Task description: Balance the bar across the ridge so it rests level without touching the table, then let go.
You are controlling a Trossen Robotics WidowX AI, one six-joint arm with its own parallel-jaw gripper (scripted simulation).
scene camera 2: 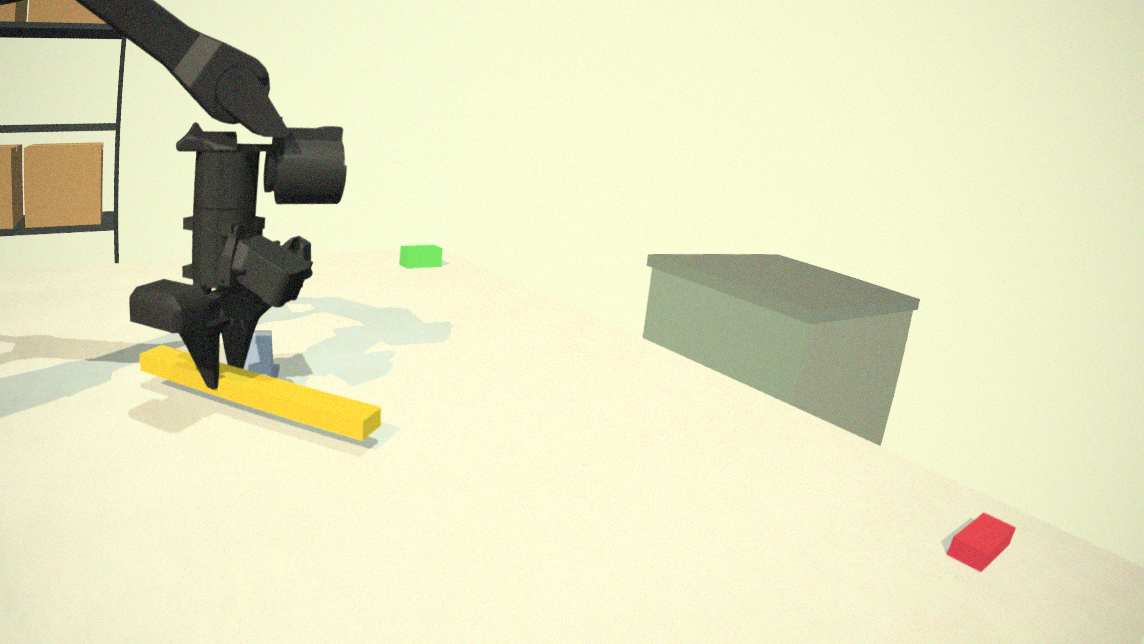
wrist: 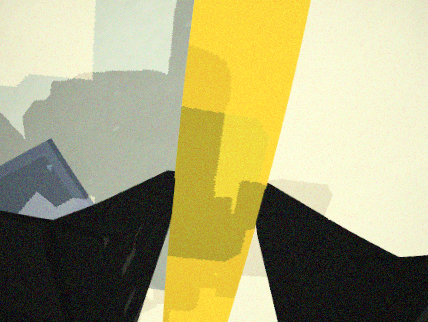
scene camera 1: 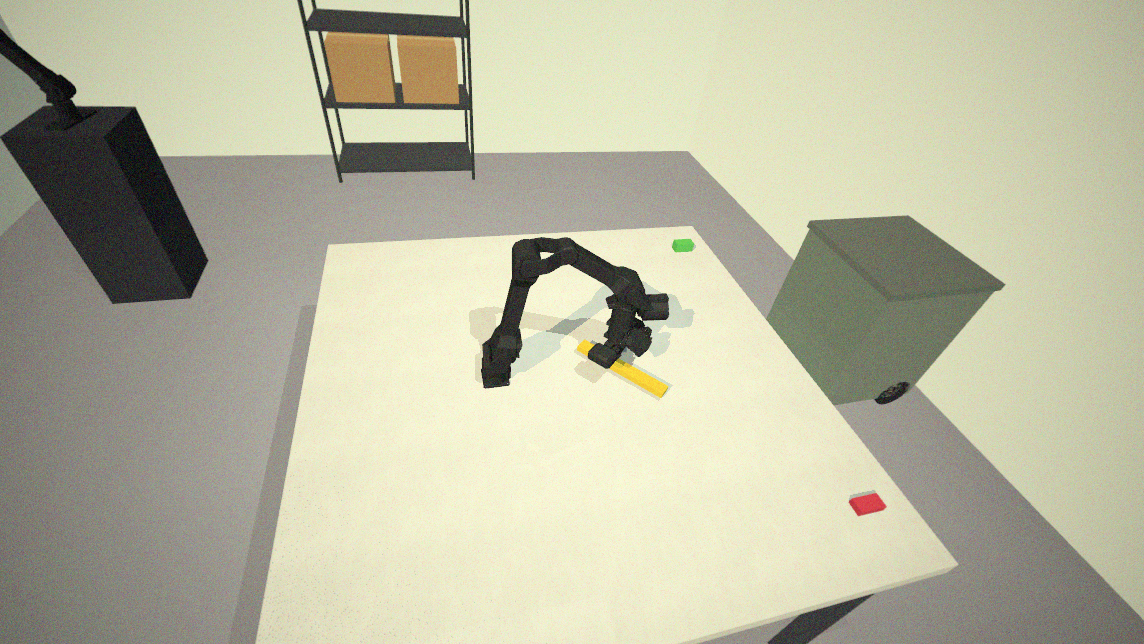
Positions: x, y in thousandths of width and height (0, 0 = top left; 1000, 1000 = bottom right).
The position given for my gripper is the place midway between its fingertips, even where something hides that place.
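I see a red block (scene camera 2: 857, 842), and in the wrist view the red block is out of frame. There is a green block (scene camera 2: 360, 400) as well; in the wrist view the green block is out of frame too. I also see a yellow bar (scene camera 2: 299, 645), and the yellow bar is visible in the wrist view (wrist: 560, 219) and in scene camera 1 (scene camera 1: 546, 574). My gripper (scene camera 2: 196, 594) holds the yellow bar. I can see my gripper (wrist: 506, 582) in the wrist view, and scene camera 1 shows my gripper (scene camera 1: 535, 563) too.
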